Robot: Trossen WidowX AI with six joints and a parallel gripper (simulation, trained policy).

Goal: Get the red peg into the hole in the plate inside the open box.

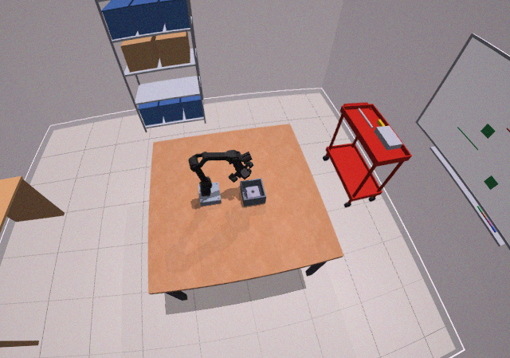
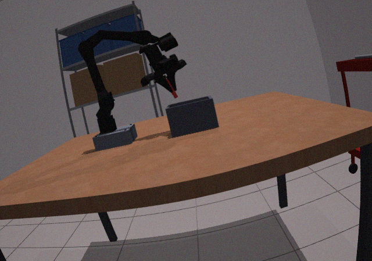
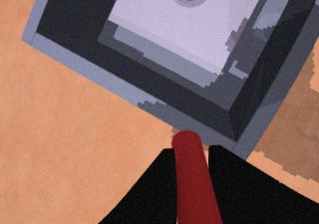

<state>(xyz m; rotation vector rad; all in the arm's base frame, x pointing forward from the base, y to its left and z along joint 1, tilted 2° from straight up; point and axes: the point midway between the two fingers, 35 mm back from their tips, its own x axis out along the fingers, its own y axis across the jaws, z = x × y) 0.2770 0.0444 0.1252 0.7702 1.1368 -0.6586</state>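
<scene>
My gripper tip is 10 mm past the red peg, 10 mm to the right of it and 10 mm below it. Round my gripper tip: light grey plate: 50 mm ahead, 70 mm to the right, 100 mm below; then dark grey box: 50 mm ahead, 70 mm to the right, 120 mm below.
</scene>
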